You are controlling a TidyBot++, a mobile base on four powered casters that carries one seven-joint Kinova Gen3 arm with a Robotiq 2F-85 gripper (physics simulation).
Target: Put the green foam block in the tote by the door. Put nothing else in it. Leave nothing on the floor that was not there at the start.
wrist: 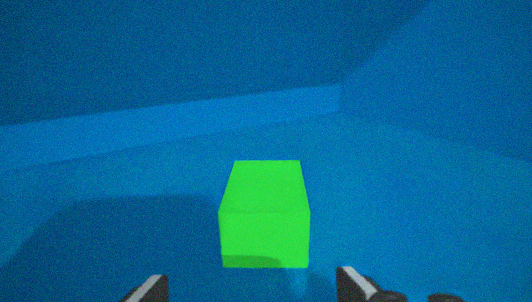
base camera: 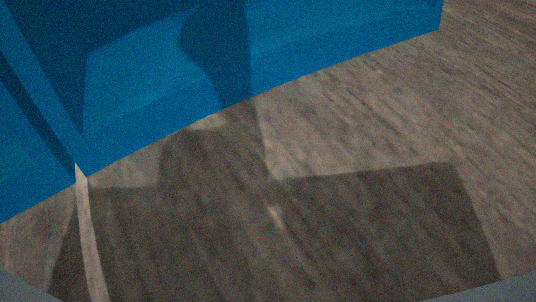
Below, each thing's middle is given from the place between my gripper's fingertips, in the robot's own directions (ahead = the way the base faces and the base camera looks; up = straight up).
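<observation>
There is the green foam block (wrist: 264,218), and it sits 10 mm below my hand, 10 mm to the right of it and 100 mm ahead of it.
</observation>
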